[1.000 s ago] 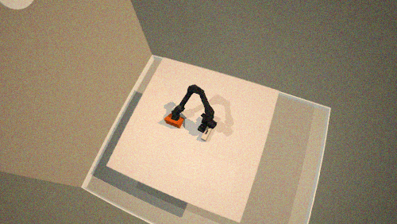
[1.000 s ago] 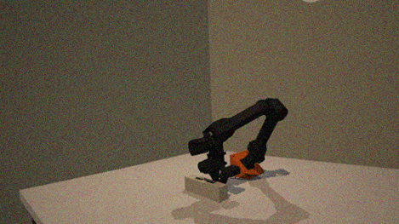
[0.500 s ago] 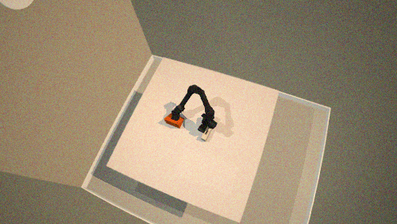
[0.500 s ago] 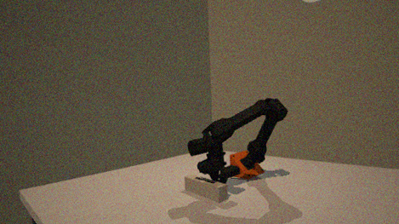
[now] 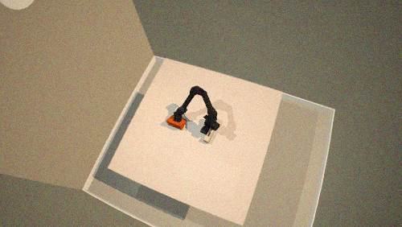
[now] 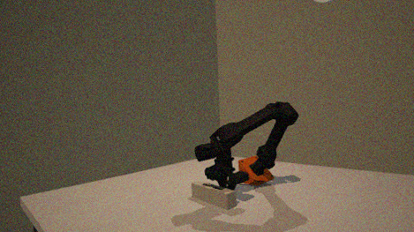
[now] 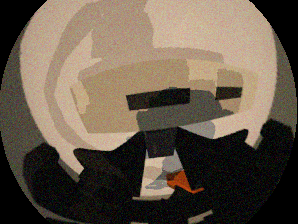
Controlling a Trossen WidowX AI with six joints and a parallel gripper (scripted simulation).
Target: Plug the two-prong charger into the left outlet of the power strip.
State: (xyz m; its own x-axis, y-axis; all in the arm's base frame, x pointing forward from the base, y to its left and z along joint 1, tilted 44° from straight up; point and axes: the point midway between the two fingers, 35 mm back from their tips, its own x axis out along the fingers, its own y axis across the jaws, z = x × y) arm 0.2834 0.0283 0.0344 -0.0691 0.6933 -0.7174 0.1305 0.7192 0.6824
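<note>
The black two-prong charger is 20 mm ahead of my gripper tip and 10 mm above it.
</note>
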